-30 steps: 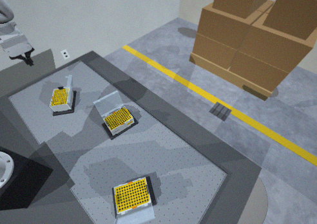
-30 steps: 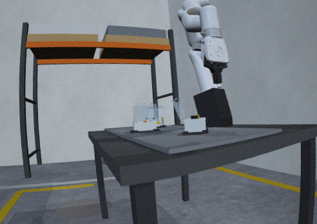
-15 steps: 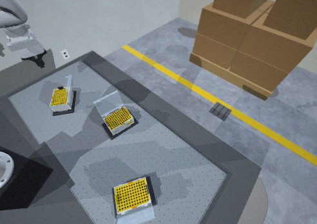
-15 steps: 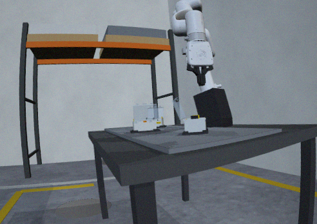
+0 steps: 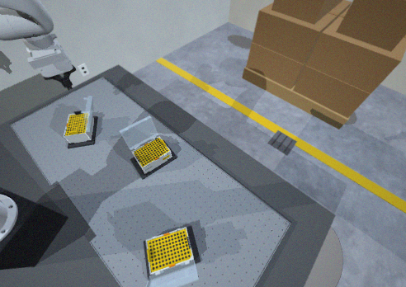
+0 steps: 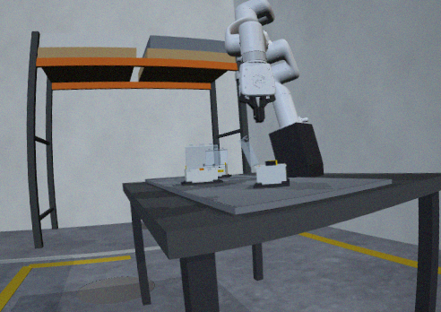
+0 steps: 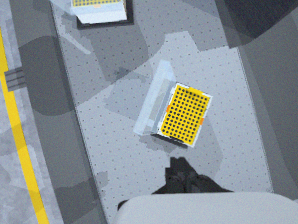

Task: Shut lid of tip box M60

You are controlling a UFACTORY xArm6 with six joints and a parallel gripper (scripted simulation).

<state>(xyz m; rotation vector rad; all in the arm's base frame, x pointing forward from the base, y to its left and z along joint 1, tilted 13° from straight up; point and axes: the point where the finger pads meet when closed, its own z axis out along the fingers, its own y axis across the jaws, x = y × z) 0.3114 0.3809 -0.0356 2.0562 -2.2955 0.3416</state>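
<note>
Right now the lid is 310 mm to the right of my hand, 110 mm ahead of it and 100 mm below it.
</note>
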